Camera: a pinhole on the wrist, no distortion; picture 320 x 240 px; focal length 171.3 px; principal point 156.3 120.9 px. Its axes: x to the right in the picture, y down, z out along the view. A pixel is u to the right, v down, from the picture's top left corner.
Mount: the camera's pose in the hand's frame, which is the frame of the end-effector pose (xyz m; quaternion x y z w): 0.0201 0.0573 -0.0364 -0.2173 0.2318 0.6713 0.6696
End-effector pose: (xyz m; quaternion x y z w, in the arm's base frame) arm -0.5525 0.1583 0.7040 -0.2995 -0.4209 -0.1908 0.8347
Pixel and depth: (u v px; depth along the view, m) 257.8 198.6 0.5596
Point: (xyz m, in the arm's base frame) -0.4323 0.8094 0.3958
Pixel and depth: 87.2 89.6 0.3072
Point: -0.5893 0.4463 0.8549
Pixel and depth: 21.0 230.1 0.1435
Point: -0.6479 0.3008 0.6996
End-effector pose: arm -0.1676 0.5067 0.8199 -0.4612 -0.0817 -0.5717 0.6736
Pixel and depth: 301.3 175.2 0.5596
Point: 0.4896 0.6423 0.3876
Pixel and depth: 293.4 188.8 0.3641
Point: 0.2576 0.6080 0.5201
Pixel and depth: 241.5 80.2 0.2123
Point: 0.1131 0.4832 0.7631
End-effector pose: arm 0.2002 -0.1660 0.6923 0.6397 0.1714 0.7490 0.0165
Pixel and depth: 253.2 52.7 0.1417
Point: 0.2525 -0.3346 0.8277
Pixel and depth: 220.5 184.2 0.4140
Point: 0.5033 -0.5544 0.7166
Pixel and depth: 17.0 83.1 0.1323
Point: 0.3292 -0.1696 0.7730
